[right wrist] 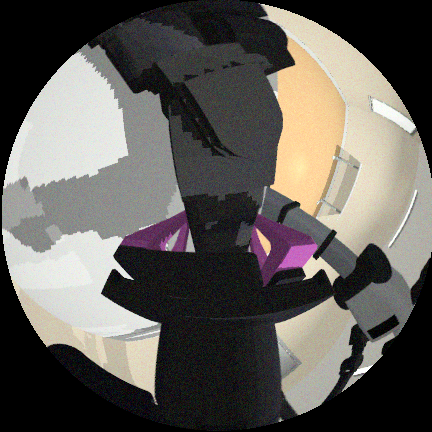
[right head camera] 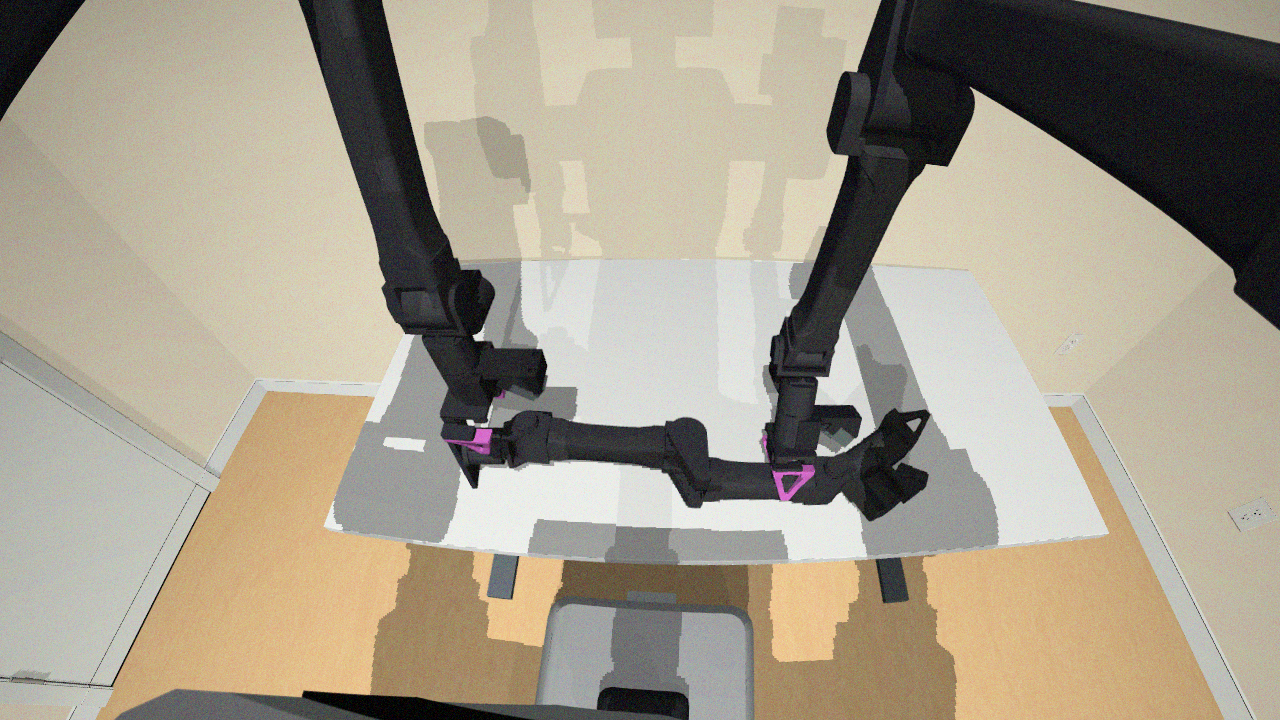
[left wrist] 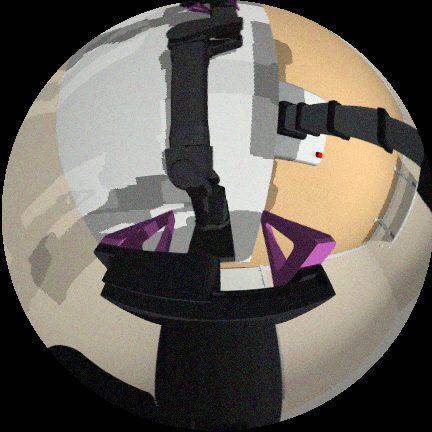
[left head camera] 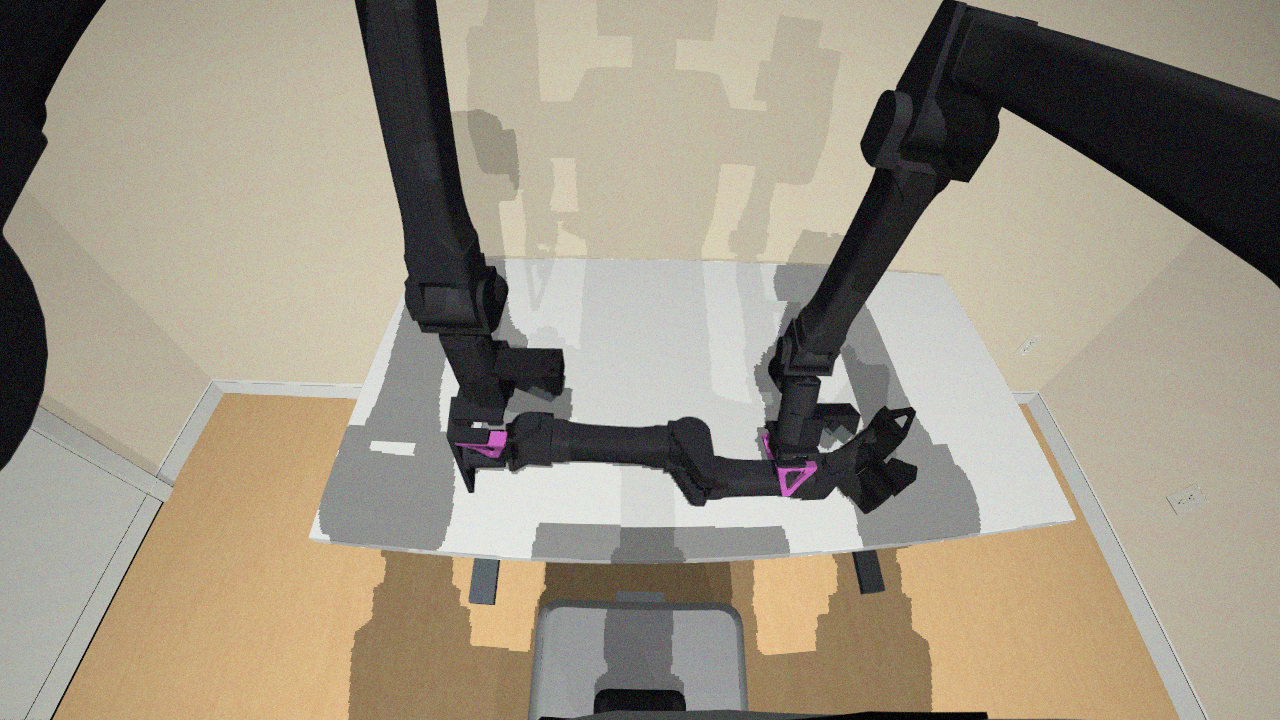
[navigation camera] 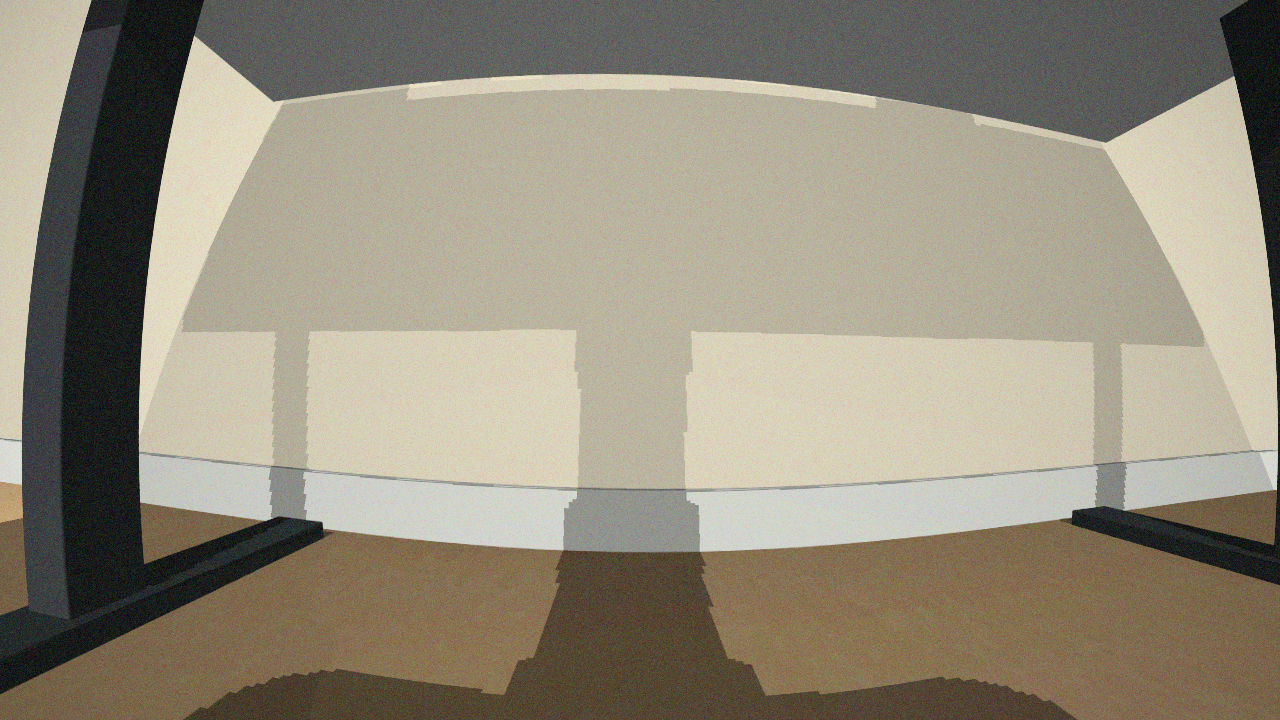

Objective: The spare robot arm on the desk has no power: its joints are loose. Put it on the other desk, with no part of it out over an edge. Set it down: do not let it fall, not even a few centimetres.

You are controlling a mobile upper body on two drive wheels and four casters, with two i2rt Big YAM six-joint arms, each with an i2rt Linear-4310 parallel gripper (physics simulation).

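Frame: origin at the left arm's base, x up, y right, z ahead, level; millimetres.
Where they show: left gripper, between the fingertips: (right head camera: pixel 493 424) (left wrist: pixel 217 214) (left head camera: pixel 499 426); right gripper, between the fingertips: (right wrist: pixel 217 214) (right head camera: pixel 780 488) (left head camera: pixel 780 484).
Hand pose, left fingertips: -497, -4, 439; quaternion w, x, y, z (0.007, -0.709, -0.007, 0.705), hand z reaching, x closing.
After its pixels a point has its place, as x, y, z.
The black spare arm (left head camera: pixel 617 443) (right head camera: pixel 613 443) (left wrist: pixel 189 100) (right wrist: pixel 227 115) lies stretched sideways over the white desk (left head camera: pixel 644 358) {-690, 209, 733} (right head camera: pixel 1029 465) {-690, 999, 486}, its base plate at the left and its opened gripper at the right. No part of it shows past an edge. My left gripper (left head camera: pixel 483 443) {-497, -4, 439} (right head camera: pixel 469 440) (left wrist: pixel 217 214) {-497, -4, 439} is open, with its pink fingers on either side of the spare arm's base end. My right gripper (left head camera: pixel 781 465) {-653, 449, 430} (right head camera: pixel 778 470) {-653, 449, 430} (right wrist: pixel 217 214) {-653, 449, 430} is shut on the spare arm near its wrist. Whether the spare arm touches the desk is hard to tell.
My grey wheeled base (left head camera: pixel 572 653) {-1150, 61, 184} (right head camera: pixel 586 653) {-1150, 78, 178} stands before the desk's near edge. A wall rises behind the desk. Desk legs (navigation camera: pixel 98 313) {-1135, -239, 665} stand at both sides in the navigation view, under the desk's dark underside (navigation camera: pixel 671 35). A second desk does not show.
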